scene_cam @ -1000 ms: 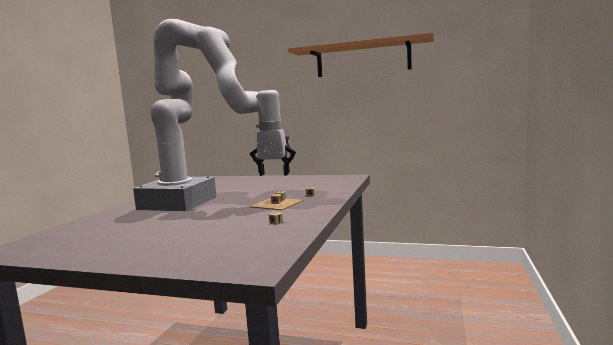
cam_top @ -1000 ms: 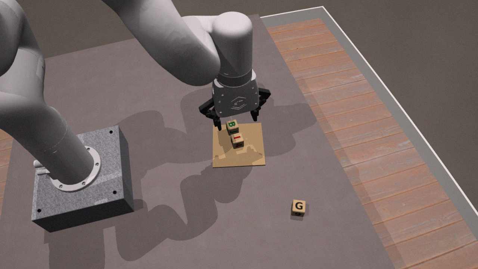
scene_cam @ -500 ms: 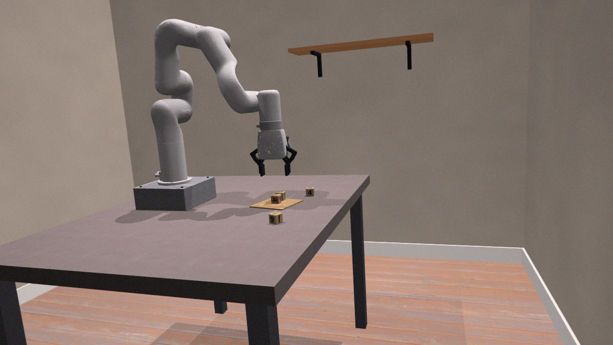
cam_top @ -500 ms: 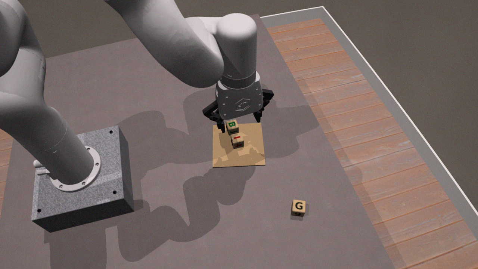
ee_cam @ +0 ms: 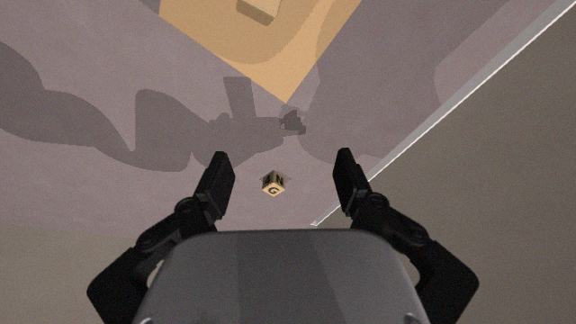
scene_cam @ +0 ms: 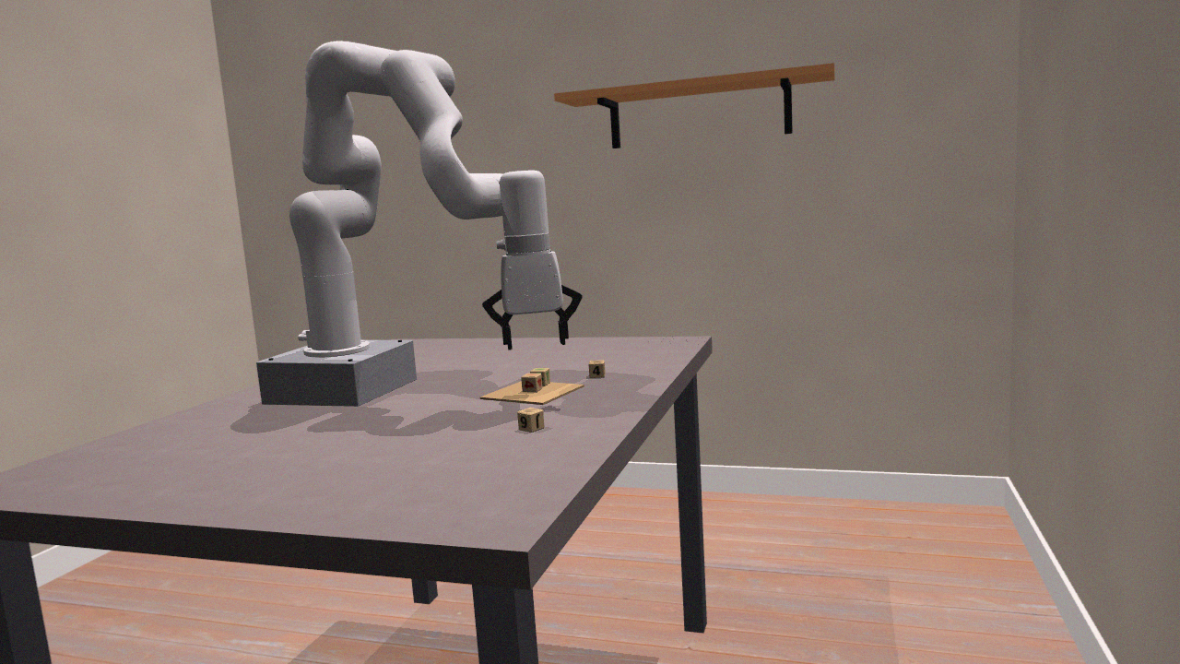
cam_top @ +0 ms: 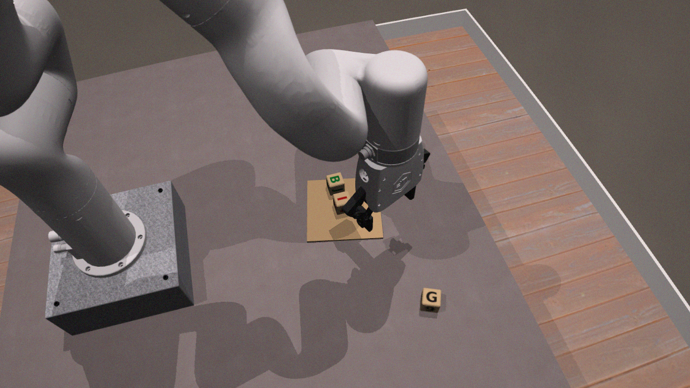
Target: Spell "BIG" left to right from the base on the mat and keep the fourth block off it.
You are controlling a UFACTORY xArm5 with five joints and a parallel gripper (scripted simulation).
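My gripper is now 130 mm to the left of the G block, 100 mm above it and 50 mm short of it. Also, from my hand: tan mat (110 mm below, 80 mm to the left, 60 mm behind); B block (130 mm to the left, 100 mm below, 70 mm behind).
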